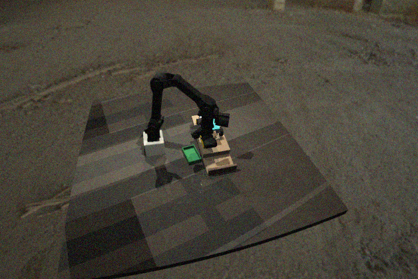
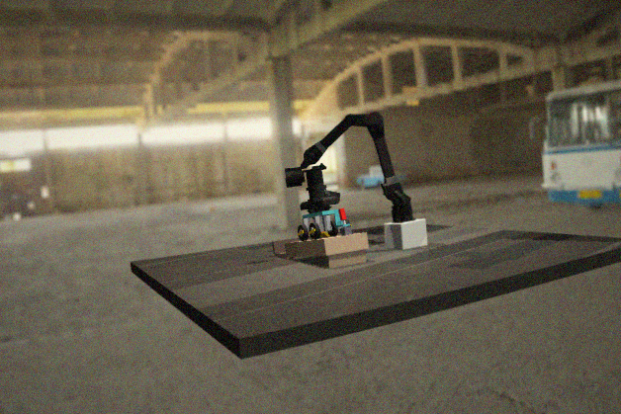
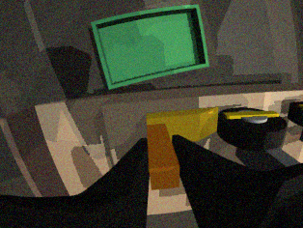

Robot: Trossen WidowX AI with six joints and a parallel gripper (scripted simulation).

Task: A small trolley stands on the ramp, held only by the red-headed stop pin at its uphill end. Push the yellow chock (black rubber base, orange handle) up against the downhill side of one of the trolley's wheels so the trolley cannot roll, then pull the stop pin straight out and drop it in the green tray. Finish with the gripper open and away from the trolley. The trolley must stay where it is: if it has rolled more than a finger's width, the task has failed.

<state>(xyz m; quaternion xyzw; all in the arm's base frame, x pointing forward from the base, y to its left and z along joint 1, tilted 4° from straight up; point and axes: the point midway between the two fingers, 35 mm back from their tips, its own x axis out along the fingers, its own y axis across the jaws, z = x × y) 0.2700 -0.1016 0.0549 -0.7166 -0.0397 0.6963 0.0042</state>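
My gripper tip is 2 cm to the right of the yellow chock and 1 cm above it. Round my gripper tip: green tray (7 cm behind, 1 cm to the left, 10 cm below); teal trolley (5 cm ahead, 12 cm to the left, 2 cm above); tan ramp (5 cm ahead, 11 cm to the left, 4 cm below).
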